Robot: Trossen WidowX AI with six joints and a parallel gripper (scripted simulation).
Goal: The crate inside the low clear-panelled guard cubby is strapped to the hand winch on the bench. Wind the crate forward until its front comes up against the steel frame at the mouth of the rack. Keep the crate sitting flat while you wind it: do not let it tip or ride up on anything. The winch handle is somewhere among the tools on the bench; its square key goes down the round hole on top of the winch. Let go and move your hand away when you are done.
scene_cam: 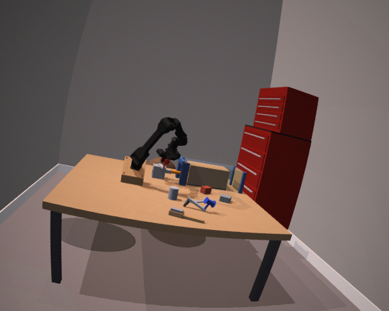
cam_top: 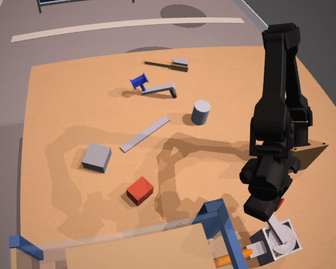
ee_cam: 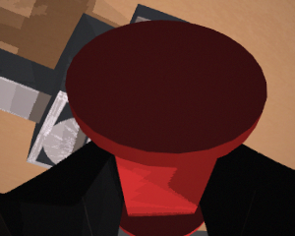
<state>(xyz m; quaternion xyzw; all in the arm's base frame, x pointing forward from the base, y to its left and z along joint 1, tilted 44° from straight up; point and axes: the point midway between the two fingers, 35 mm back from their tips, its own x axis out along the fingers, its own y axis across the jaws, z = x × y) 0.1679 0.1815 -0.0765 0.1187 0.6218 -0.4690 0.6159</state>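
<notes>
Now: the red-gripped winch handle 30 mm below my gripper tip and 20 mm to the left of it. Also, from my gripper tip: blue steel frame (130 mm ahead, 110 mm to the left, 20 mm below); then red knob (10 mm to the right, 10 mm ahead); then grey winch (100 mm below, 70 mm to the left, 40 mm behind).
</notes>
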